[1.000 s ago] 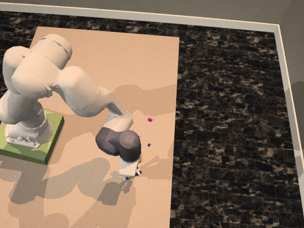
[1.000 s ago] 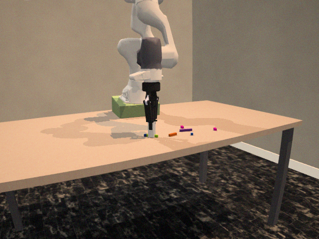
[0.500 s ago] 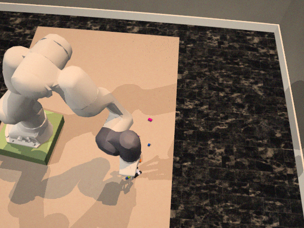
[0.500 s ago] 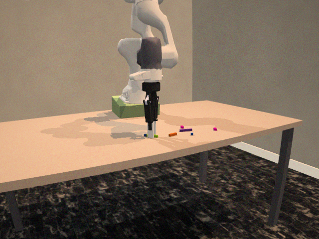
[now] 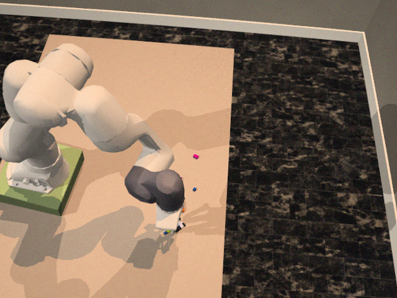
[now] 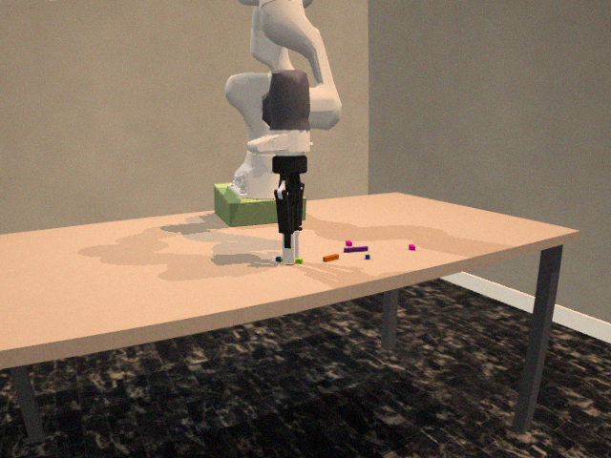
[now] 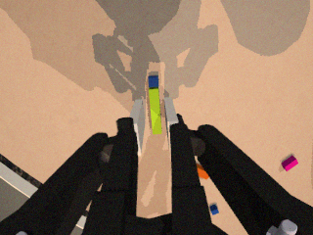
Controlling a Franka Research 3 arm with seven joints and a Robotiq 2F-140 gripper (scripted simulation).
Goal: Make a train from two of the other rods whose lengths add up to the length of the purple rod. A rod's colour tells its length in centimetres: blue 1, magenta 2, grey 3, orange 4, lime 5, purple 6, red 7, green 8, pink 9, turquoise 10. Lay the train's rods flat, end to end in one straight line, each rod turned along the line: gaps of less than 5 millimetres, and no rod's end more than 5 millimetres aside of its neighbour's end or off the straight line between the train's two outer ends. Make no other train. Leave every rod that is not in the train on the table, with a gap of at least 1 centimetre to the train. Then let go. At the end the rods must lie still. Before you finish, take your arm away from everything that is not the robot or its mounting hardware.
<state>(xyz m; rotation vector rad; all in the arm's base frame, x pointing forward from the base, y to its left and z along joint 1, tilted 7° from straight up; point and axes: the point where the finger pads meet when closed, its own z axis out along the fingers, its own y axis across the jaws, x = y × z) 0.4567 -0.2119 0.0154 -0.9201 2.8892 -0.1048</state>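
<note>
Now: hand 3 cm above the lime rod. From my hand the other things lie so: orange rod 8 cm to the left, 4 cm ahead, 3 cm below; then purple rod 18 cm to the left, 3 cm below, 2 cm ahead.
</note>
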